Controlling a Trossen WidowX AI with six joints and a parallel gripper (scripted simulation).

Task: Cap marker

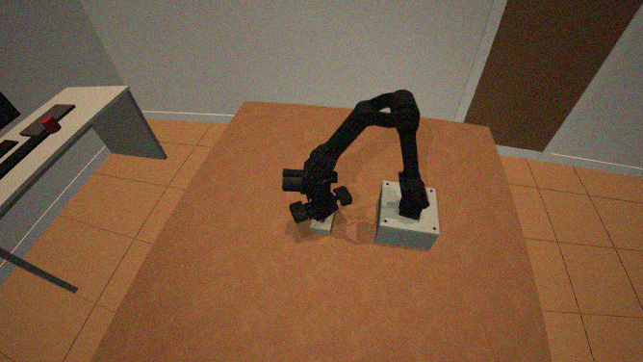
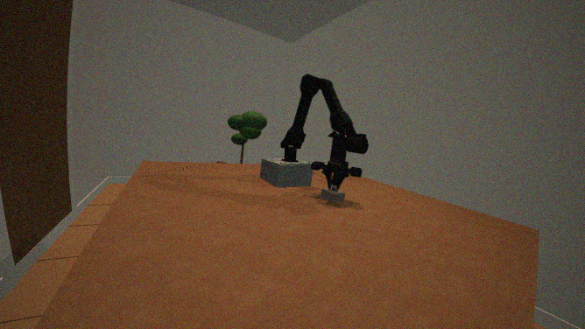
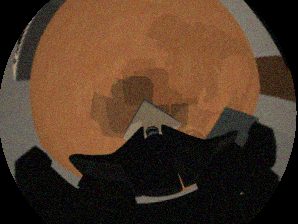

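Right now my gripper tip is 1 cm to the right of the dark cap and 5 cm below it.
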